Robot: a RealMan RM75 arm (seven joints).
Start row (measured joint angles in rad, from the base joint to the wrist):
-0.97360 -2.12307 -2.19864 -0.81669 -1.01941 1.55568 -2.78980
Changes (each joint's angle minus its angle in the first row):
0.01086 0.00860 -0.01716 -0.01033 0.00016 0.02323 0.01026
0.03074 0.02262 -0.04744 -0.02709 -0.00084 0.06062 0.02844
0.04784 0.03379 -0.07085 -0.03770 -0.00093 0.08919 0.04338
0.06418 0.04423 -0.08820 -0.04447 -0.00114 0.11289 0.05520
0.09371 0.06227 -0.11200 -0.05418 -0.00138 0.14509 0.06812
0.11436 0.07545 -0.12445 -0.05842 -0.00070 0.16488 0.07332
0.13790 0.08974 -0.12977 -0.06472 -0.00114 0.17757 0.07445
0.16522 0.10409 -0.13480 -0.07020 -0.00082 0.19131 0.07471
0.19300 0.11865 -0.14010 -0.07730 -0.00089 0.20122 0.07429
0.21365 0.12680 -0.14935 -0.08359 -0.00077 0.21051 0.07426
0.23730 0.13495 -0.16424 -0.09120 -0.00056 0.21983 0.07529
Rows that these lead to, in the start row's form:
-0.96274 -2.11447 -2.21580 -0.82702 -1.01925 1.57891 -2.77954
-0.94286 -2.10045 -2.24608 -0.84378 -1.02025 1.61630 -2.76136
-0.92576 -2.08928 -2.26949 -0.85439 -1.02034 1.64487 -2.74642
-0.90942 -2.07884 -2.28684 -0.86116 -1.02055 1.66857 -2.73460
-0.87989 -2.06080 -2.31064 -0.87087 -1.02079 1.70077 -2.72168
-0.85924 -2.04762 -2.32309 -0.87511 -1.02011 1.72056 -2.71648
-0.83570 -2.03333 -2.32841 -0.88141 -1.02055 1.73325 -2.71535
-0.80838 -2.01898 -2.33344 -0.88689 -1.02023 1.74699 -2.71509
-0.78060 -2.00442 -2.33874 -0.89399 -1.02030 1.75690 -2.71551
-0.75995 -1.99627 -2.34799 -0.90028 -1.02018 1.76619 -2.71554
-0.73630 -1.98812 -2.36288 -0.90789 -1.01997 1.77551 -2.71451

